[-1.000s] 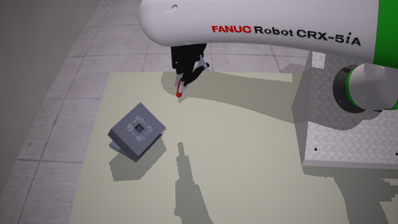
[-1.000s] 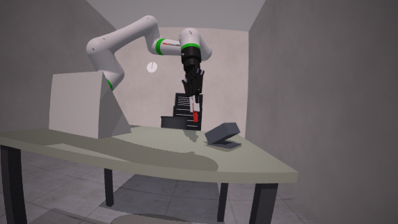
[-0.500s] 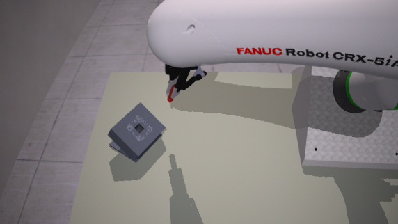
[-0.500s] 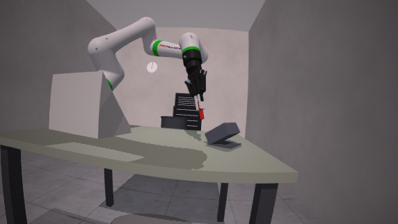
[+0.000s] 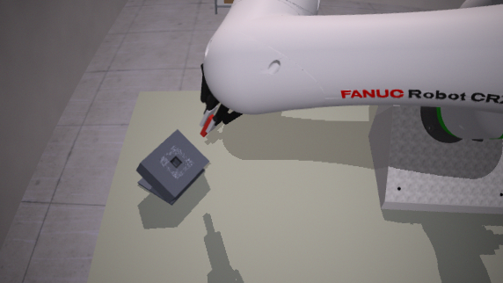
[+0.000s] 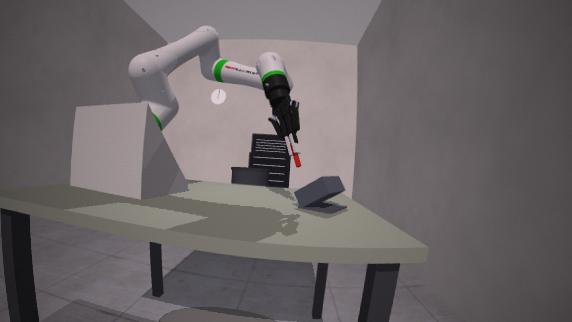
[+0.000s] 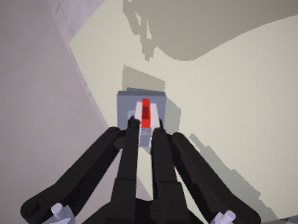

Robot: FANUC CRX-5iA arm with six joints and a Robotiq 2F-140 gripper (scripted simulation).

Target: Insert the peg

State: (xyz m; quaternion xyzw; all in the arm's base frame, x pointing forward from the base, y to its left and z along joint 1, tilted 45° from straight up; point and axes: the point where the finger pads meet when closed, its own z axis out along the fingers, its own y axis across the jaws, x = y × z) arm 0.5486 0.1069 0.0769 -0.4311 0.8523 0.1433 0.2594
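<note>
Right now my hand is 19 cm above the flat grey base, 11 cm short of it and 2 cm to the right of it. The rest, counted from my hand: red peg 3 cm below, 1 cm to the right, 1 cm ahead.
</note>
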